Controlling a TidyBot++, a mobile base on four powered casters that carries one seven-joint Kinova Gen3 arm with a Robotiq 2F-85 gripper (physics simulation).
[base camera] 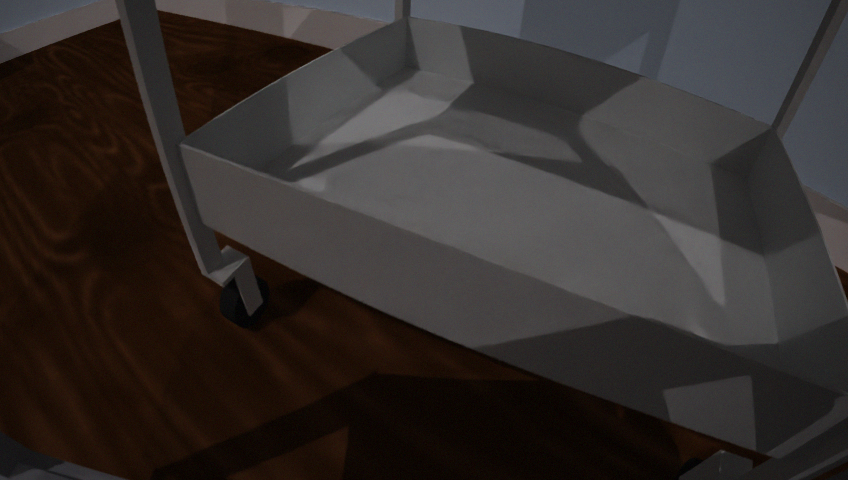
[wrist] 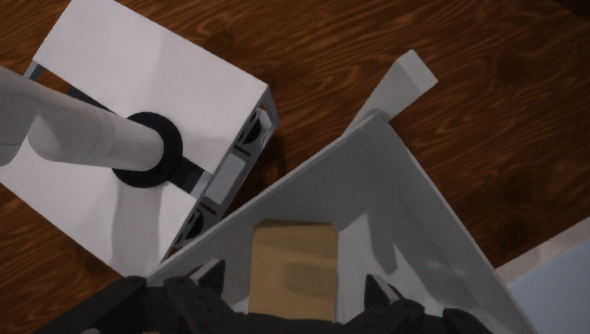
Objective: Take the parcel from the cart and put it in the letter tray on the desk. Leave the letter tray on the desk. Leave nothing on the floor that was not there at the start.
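Seen in the pictures: gripper, fingertip midpoint: [wrist: 293, 283]; arm's base, origin of the base link: [wrist: 143, 149].
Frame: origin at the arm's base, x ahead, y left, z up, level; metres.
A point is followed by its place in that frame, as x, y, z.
The parcel, a tan box [wrist: 295, 250] @[0.342, 0.061, 0.316], lies in the upper tray of the grey cart [wrist: 330, 175] @[0.340, 0.124, 0.266] [base camera: 380, 255] @[0.275, 0.022, -0.220] in the wrist view. Its lower end is hidden by the gripper body. My gripper [wrist: 293, 283] @[0.349, 0.049, 0.341] is open, with one fingertip to the left and one to the right of the parcel in the picture. Grey tray surface shows between the parcel and each finger, and nothing is held. How high the fingertips are over the parcel is hard to tell. The base camera shows the cart's lower tray. The desk and the letter tray do not show in either view.
The white robot base [wrist: 200, 75] @[0.012, 0.195, -0.014] and the arm [wrist: 100, 140] @[0.044, 0.011, 0.166] stand close beside the cart's edge. A handle [wrist: 400, 90] @[0.342, 0.170, 0.370] sticks out from the cart's corner. A cart post [base camera: 154, 107] @[0.333, 0.174, -0.164] and a caster [base camera: 243, 300] @[0.338, 0.154, -0.355] show. A pale blue wall [base camera: 714, 53] @[0.667, -0.386, -0.186] [wrist: 555, 295] @[1.069, 0.201, -0.181] is behind the cart.
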